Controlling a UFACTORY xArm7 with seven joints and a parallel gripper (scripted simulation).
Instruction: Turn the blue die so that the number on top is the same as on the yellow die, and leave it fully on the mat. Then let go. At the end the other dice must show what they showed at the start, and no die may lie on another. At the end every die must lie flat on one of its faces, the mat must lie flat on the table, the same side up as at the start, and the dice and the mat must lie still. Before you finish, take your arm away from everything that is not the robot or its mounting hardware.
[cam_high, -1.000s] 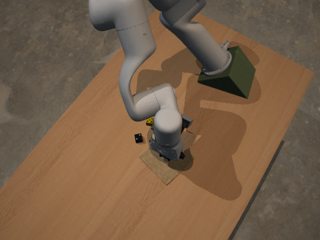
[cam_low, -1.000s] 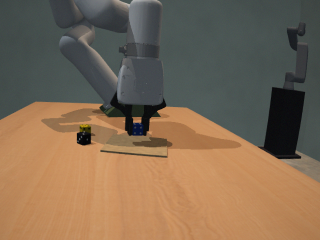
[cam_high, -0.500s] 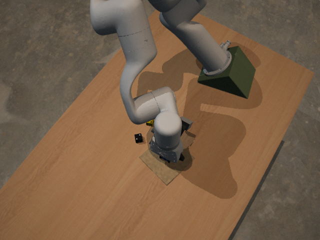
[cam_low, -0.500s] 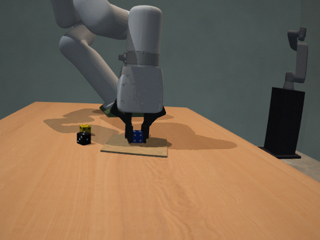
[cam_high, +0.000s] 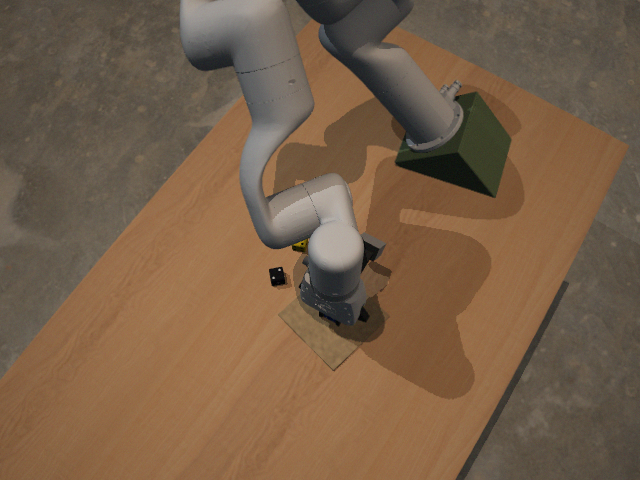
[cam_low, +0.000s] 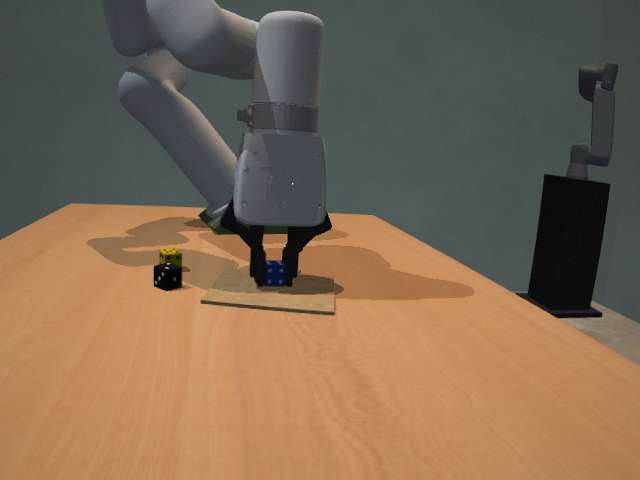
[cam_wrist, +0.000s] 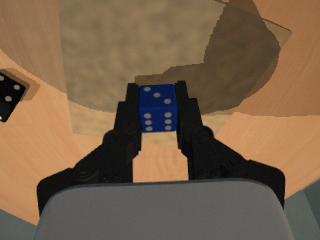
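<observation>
Right now my hand is 10 mm above the blue die. Also, from my hand: black die (120 mm to the right, 20 mm below, 10 mm ahead); yellow die (130 mm to the right, 70 mm behind, 20 mm below); tan mat (30 mm below).
</observation>
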